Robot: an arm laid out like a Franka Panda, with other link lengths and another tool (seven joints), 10 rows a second.
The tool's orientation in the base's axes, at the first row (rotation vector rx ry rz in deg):
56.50, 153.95, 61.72
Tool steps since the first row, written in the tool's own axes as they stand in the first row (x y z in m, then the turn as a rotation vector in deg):
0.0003, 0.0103, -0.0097, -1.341, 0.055, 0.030
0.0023, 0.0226, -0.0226, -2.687, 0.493, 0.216
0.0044, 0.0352, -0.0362, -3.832, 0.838, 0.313
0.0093, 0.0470, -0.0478, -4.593, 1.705, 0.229
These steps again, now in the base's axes. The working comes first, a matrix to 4 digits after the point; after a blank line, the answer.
The tool's axes in the first row as the columns of a matrix, in the base's axes (used below as rounded here):
-0.7889, 0.5363, 0.3000
0.5950, 0.5447, 0.5910
0.1536, 0.6448, -0.7488

0.0024, 0.0001, 0.0140, 1.096, -0.750, -0.193
0.0035, 0.0003, 0.0318, 2.449, -1.203, -0.257
0.0045, 0.0004, 0.0505, 3.566, -1.639, -0.283
0.0035, 0.0029, 0.0675, 4.607, -1.669, 0.222

